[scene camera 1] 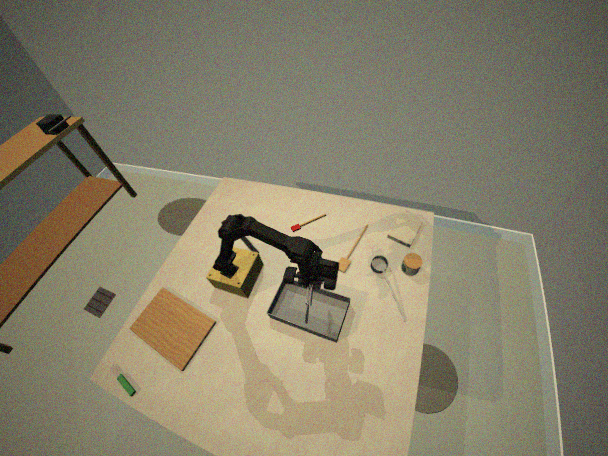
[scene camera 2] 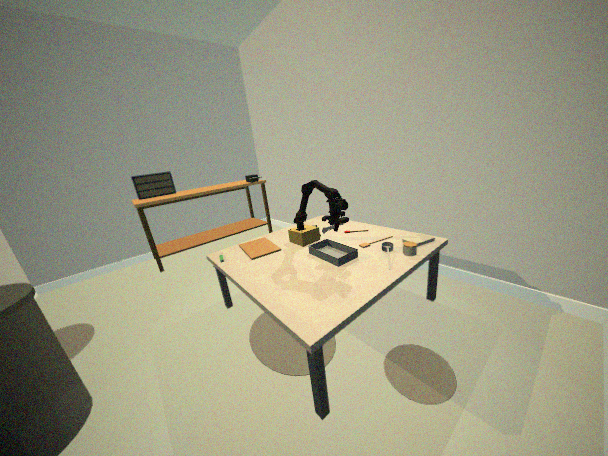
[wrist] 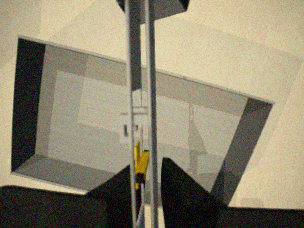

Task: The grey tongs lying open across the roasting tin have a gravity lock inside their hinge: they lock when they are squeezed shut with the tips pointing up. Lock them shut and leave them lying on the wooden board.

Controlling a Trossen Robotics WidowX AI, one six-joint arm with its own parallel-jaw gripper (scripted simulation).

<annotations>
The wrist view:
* my gripper: 154, 163
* roasting tin: 67, 100
</annotations>
